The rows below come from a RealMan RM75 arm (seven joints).
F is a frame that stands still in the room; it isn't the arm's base.
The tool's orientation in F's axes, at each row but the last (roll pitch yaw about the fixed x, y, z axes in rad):
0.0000, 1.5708, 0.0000
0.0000, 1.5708, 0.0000
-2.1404, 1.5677, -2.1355
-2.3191, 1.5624, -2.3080
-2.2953, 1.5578, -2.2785
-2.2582, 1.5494, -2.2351
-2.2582, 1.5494, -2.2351
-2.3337, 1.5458, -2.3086
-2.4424, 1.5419, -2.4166
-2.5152, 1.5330, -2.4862
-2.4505, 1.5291, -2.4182
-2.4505, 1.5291, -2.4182
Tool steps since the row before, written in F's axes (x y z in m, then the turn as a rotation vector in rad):
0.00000, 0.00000, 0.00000, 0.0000, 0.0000, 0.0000
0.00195, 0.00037, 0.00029, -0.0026, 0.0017, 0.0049
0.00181, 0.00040, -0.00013, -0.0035, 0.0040, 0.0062
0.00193, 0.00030, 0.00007, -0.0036, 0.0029, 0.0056
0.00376, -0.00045, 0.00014, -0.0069, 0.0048, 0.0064
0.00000, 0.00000, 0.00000, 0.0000, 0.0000, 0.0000
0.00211, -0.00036, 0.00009, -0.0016, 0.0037, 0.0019
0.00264, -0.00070, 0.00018, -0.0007, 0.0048, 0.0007
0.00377, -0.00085, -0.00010, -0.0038, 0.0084, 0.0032
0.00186, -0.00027, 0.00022, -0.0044, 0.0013, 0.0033
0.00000, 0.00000, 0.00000, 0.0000, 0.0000, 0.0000
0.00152, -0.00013, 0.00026, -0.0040, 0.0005, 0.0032
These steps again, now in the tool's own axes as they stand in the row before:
0.00000, 0.00000, 0.00000, 0.0000, 0.0000, 0.0000
-0.00029, 0.00037, 0.00195, -0.0049, 0.0017, -0.0026
0.00013, 0.00039, 0.00181, -0.0062, 0.0040, -0.0035
-0.00008, 0.00028, 0.00193, -0.0056, 0.0029, -0.0036
-0.00017, -0.00051, 0.00375, -0.0064, 0.0049, -0.0069
0.00000, 0.00000, 0.00000, 0.0000, 0.0000, 0.0000
-0.00011, -0.00041, 0.00210, -0.0019, 0.0037, -0.0015
-0.00021, -0.00077, 0.00262, -0.0008, 0.0048, -0.0006
0.00003, -0.00095, 0.00375, -0.0033, 0.0084, -0.0037
-0.00027, -0.00033, 0.00184, -0.0032, 0.0014, -0.0045
0.00000, 0.00000, 0.00000, 0.0000, 0.0000, 0.0000
-0.00030, -0.00019, 0.00151, -0.0031, 0.0005, -0.0041

